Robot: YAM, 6 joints.
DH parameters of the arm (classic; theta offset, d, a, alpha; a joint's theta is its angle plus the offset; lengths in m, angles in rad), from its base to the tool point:
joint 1: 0 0.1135 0.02 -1.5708
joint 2: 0 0 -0.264 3.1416
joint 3: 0.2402 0 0.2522 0
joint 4: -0.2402 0 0.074 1.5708
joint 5: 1.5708 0 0 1.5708
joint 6: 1.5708 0.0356 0 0
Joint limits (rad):
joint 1: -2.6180..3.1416
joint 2: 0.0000..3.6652
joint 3: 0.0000..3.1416
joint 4: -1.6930..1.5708
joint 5: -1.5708..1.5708
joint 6: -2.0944..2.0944
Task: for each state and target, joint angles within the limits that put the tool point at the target. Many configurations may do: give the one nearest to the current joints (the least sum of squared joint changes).
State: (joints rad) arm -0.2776 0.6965 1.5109 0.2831 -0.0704 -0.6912
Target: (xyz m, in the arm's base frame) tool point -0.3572 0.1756 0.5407
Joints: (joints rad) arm -0.4506 0.4512 2.2519 0.4193 -0.0704 -0.6912
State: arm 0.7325 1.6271 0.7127 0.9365 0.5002 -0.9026
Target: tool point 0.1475 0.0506 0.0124
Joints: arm 0.4488 1.9533 0.1055 0.7288 0.5434 -0.9026
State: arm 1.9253 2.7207 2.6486 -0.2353 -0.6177 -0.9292
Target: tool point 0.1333 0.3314 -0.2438
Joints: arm 1.1361 3.2578 1.8893 -0.5293 -0.5513 -0.9292
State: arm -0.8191 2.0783 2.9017 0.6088 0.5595 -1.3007
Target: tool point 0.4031 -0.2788 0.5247
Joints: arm -0.5885 2.4096 2.8523 0.3269 0.2310 -1.3007
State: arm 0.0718 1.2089 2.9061 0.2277 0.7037 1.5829
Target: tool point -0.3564 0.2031 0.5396
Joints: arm -0.5825 0.9564 3.1416 0.4808 0.8383 1.5829
